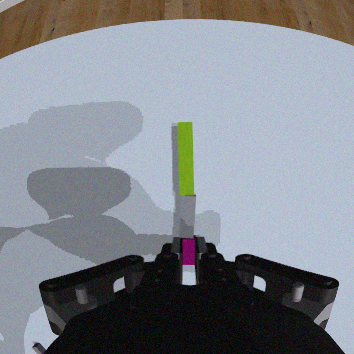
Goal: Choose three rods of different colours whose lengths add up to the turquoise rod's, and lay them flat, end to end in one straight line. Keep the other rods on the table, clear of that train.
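Places are measured from the arm's base along level axes (x right, y ahead, z up), in centimetres.
Pixels of known places: gripper, between the fingertips: (188, 248).
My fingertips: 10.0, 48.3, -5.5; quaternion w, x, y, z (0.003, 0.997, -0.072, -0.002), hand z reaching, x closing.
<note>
Behind a point stands the place of what it marks, as x, y, z.
A lime green rod (185, 158) {10.8, 54.8, -4.7} lies flat on the table, pointing away from the gripper. A grey rod (187, 215) {10.3, 51.0, -4.7}, partly in shadow, lies in line with it, its far end meeting the green rod's near end with no clear gap. My gripper (188, 248) {10.0, 48.3, -5.4} is shut on a magenta rod (188, 254) {10.0, 48.1, -4.6}, which is in line with the other two at the near end of the grey rod. The fingers hide the sides of the magenta rod, and whether it touches the grey rod or the table is hard to tell. The turquoise rod does not show.
The pale blue table (280, 115) {18.7, 57.1, -5.7} has a curved far edge, with wooden floor (200, 9) beyond. Shadows of the arm fall on the left of the table. A small dark grey end of something (38, 347) {-9.3, 36.1, -5.0} shows at the lower left corner.
</note>
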